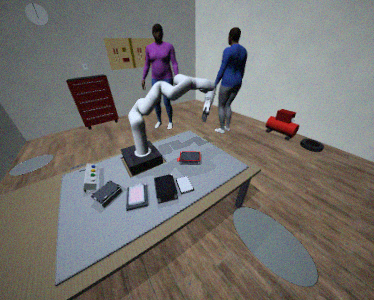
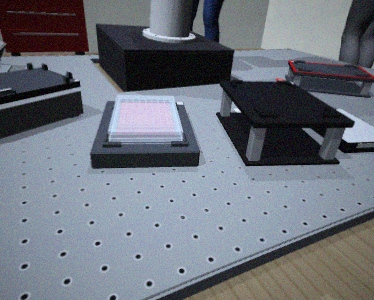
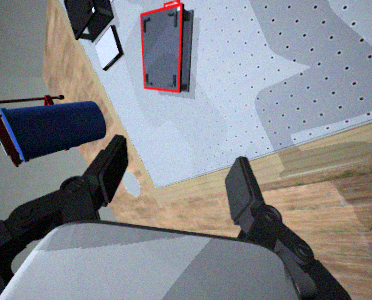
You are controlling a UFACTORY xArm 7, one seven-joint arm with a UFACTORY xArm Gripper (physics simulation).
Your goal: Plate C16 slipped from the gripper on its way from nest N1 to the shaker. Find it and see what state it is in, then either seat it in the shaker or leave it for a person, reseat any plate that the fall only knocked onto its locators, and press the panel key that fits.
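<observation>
A clear plate with pink wells lies pink side up on a dark low nest; its label is not readable, and I cannot tell whether it sits fully inside the corner locators. A black two-deck stand bears no plate on top. A red-edged dark device has bare corner locators. A dark device stands left of the nest. The button panel is at the far left. My gripper is open and empty, high beyond the table's far edge.
A white-topped flat block lies beside the stand. The arm's black base stands behind. A person in blue stands close to the gripper, one in purple behind the arm. A blue drum shows beyond the table.
</observation>
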